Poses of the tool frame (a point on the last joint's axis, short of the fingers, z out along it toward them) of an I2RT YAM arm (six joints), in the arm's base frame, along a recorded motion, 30 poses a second.
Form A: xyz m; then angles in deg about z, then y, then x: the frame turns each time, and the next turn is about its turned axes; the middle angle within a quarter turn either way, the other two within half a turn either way.
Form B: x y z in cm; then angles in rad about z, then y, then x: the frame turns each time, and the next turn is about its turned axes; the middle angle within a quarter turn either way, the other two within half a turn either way. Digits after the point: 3 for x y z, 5 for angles.
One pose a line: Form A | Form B
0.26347 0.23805 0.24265 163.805 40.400 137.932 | 26.347 23.805 24.265 2.85894 0.70511 2.40737
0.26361 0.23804 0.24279 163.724 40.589 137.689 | 26.361 23.804 24.279 2.85752 0.70841 2.40313
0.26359 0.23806 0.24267 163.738 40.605 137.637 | 26.359 23.806 24.267 2.85777 0.70869 2.40222
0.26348 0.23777 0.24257 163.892 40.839 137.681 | 26.348 23.777 24.257 2.86046 0.71278 2.40299
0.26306 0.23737 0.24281 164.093 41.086 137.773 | 26.306 23.737 24.281 2.86396 0.71709 2.40459
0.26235 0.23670 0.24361 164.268 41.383 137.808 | 26.235 23.670 24.361 2.86702 0.72227 2.40520
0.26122 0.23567 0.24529 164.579 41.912 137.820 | 26.122 23.567 24.529 2.87245 0.73150 2.40541
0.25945 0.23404 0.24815 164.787 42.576 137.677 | 25.945 23.404 24.815 2.87608 0.74309 2.40292
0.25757 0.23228 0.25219 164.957 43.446 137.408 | 25.757 23.228 25.219 2.87904 0.75828 2.39822
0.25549 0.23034 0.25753 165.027 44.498 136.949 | 25.549 23.034 25.753 2.88026 0.77664 2.39021
